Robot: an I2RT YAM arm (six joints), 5 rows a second.
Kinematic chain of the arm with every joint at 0, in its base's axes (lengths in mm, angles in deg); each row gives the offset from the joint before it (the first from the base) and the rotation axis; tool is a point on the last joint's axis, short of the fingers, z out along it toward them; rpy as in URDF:
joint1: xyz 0 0 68 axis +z
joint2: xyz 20 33.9 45.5 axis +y
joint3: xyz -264 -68.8 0 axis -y
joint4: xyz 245 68.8 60 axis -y
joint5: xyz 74 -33.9 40.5 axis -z
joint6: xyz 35.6 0 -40.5 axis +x
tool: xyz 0 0 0 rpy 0 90 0
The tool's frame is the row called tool.
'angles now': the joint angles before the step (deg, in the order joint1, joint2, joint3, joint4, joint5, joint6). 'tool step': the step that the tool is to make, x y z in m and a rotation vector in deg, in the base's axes. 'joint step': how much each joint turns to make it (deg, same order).
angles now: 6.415 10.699 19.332 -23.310 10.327 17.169
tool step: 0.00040 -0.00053 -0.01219 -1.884 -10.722 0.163
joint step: -0.329 -6.666 -7.256 11.606 0.000 -3.126
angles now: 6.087 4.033 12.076 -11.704 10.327 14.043
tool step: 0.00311 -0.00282 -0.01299 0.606 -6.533 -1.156
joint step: -2.058 -3.498 -5.771 8.831 -0.899 0.022
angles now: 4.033 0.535 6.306 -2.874 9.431 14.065
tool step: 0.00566 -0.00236 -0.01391 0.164 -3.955 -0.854
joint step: -1.746 -0.243 -5.070 8.782 -0.892 0.022
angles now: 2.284 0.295 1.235 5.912 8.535 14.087
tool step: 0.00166 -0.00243 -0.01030 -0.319 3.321 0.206
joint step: -2.014 0.000 -0.939 -2.384 -2.232 -0.043
